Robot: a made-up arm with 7 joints. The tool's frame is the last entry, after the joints. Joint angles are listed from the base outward.
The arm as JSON. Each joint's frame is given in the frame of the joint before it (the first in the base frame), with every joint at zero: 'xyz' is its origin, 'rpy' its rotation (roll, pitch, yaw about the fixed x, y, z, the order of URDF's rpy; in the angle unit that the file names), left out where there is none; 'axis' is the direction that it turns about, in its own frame. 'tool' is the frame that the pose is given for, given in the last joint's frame.
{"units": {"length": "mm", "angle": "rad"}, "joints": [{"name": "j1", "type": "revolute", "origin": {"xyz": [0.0, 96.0, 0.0], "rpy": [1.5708, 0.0, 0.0]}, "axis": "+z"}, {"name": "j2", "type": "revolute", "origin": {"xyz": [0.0, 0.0, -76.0], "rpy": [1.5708, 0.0, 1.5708]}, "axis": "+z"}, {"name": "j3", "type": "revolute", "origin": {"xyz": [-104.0, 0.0, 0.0], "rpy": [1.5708, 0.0, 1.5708]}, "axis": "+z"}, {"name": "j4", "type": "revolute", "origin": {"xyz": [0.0, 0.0, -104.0], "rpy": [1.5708, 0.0, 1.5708]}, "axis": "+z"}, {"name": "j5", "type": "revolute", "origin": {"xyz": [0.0, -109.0, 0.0], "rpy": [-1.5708, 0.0, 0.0]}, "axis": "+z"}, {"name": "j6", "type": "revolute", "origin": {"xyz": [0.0, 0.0, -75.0], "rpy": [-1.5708, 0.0, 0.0]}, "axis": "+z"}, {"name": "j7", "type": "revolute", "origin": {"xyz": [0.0, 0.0, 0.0], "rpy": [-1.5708, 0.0, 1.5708]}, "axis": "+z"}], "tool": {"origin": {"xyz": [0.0, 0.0, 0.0], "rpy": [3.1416, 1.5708, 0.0]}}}
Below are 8 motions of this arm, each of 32 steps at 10 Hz.
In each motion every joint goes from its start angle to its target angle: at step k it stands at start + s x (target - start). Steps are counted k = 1, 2, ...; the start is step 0. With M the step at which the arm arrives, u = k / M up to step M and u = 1 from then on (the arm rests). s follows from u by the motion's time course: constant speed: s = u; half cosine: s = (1 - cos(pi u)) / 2; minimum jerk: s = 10 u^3 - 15 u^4 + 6 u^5.
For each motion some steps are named. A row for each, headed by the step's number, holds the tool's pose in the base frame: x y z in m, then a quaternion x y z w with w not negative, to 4 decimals.
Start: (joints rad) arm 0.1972 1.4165 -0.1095 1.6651 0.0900 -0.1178 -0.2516
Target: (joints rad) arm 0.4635 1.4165 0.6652 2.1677 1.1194 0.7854 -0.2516
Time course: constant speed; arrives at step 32
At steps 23, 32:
23: 0.1185 0.3085 0.1037 0.3310 -0.8243 -0.1000 0.4483
32: 0.0728 0.2898 0.1222 0.2581 -0.8424 -0.1017 0.4620

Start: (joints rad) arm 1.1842 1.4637 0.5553 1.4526 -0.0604 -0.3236 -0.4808
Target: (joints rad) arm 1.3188 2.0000 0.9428 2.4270 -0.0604 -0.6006 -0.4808
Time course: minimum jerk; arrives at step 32
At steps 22, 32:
22: -0.1035 0.2234 0.1248 -0.5718 0.3525 0.2399 0.7008
32: -0.0961 0.1941 0.0979 -0.5322 0.2452 0.3440 0.7337

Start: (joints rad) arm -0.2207 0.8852 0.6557 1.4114 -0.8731 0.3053 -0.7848
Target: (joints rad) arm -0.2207 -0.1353 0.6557 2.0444 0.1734 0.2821 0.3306
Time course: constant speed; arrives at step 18
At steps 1, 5, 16, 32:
1: 0.1250 0.4173 -0.1039 0.8824 -0.3403 -0.1092 0.3061
5: 0.1192 0.3805 -0.1348 0.7493 -0.4207 -0.0256 0.5108
16: 0.1007 0.2722 -0.1640 0.1602 -0.6582 0.1415 0.7219
32: 0.0968 0.2542 -0.1615 0.0492 -0.7005 0.1576 0.6943

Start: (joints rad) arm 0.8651 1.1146 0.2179 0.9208 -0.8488 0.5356 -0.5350
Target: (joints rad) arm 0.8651 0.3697 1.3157 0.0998 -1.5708 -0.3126 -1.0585
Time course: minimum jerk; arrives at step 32
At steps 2, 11, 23, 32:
2: 0.1783 0.4728 0.0356 0.8954 -0.2437 0.1487 0.3416
11: 0.1905 0.4839 -0.0174 0.8765 -0.2568 0.1623 0.3733
23: 0.2603 0.3807 -0.2014 0.7024 -0.4246 0.1863 0.5401
32: 0.2757 0.3299 -0.2288 0.6311 -0.4797 0.2130 0.5712

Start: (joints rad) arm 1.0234 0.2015 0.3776 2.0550 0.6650 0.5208 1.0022
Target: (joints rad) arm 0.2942 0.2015 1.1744 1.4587 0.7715 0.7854 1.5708
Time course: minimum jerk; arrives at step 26
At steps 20, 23, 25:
20: 0.1404 0.3769 -0.1421 -0.4844 -0.8165 -0.0572 0.3089
23: 0.1255 0.3821 -0.1587 -0.4914 -0.8145 -0.0281 0.3072
25: 0.1228 0.3830 -0.1614 -0.4924 -0.8142 -0.0232 0.3067

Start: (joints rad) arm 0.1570 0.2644 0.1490 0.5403 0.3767 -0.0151 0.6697
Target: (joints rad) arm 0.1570 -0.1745 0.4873 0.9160 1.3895 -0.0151 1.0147
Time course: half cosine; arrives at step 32
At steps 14, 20, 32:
14: 0.1652 0.2355 -0.3236 -0.3810 -0.5649 0.2586 0.6847
20: 0.1738 0.2082 -0.3146 -0.4557 -0.6372 0.3670 0.5017
32: 0.1785 0.1837 -0.3029 -0.4881 -0.6866 0.4611 0.2788

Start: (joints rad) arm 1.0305 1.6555 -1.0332 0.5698 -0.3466 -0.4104 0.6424
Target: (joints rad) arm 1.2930 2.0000 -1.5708 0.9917 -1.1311 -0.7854 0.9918
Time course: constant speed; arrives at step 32
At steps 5, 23, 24, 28, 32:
5: 0.0651 0.5382 0.0190 0.3781 0.0513 -0.5218 0.7630
23: 0.0311 0.5258 0.0112 0.1668 0.3290 -0.6472 0.6671
24: 0.0290 0.5250 0.0099 0.1530 0.3430 -0.6508 0.6598
28: 0.0202 0.5212 0.0040 0.0965 0.3968 -0.6621 0.6284
32: 0.0111 0.5168 -0.0032 0.0390 0.4464 -0.6688 0.5932

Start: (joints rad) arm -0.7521 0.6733 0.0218 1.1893 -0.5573 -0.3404 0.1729
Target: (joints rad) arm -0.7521 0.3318 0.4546 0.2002 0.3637 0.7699 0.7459
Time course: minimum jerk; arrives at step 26
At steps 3, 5, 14, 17, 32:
3: -0.0234 0.3485 -0.2736 0.0894 -0.2243 -0.5567 0.7949
5: -0.0295 0.3517 -0.2758 0.0944 -0.1945 -0.5265 0.8222
14: -0.1321 0.3618 -0.2929 0.0271 0.1753 0.0205 0.9839
17: -0.1759 0.3460 -0.2925 -0.0462 0.2717 0.2655 0.9239
32: -0.2232 0.3137 -0.2867 -0.1371 0.3305 0.5323 0.7672

